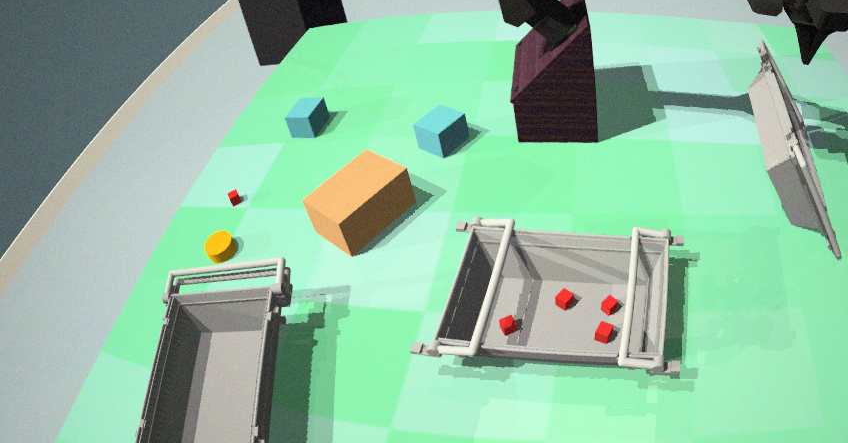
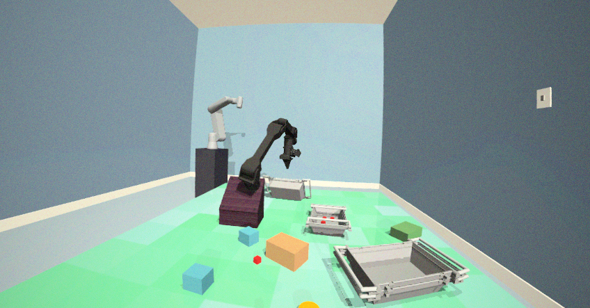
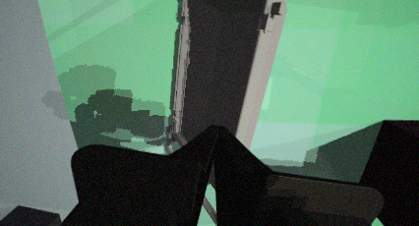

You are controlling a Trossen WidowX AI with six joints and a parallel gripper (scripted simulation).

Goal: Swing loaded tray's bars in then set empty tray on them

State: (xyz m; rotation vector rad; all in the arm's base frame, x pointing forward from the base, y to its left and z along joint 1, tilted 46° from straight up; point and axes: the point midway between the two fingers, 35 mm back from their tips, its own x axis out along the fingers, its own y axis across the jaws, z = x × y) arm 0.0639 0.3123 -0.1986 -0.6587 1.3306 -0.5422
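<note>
Now: the grey tray 2 cm to the left of my gripper tip and 13 cm below it. From my gripper tip the other things lie so: green block 64 cm ahead, 34 cm to the right, 18 cm below; yellow disc 28 cm ahead, 81 cm to the right, 20 cm below; orange box 17 cm ahead, 61 cm to the right, 18 cm below.
</note>
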